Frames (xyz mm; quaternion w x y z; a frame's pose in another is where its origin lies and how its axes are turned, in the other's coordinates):
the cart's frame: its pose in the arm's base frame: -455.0 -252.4 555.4 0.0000 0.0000 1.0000 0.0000
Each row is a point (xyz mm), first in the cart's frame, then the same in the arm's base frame.
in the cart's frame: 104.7 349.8 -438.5
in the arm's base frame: -559.7 97.4 993.9
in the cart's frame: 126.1 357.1 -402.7
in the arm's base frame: -581.1 104.7 958.1
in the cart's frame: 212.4 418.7 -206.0
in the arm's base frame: -667.4 166.3 761.4
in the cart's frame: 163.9 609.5 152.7
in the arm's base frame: -618.9 357.1 402.7
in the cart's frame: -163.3 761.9 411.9
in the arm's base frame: -291.7 509.5 143.5
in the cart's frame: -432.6 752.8 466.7
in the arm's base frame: -22.4 500.4 88.7
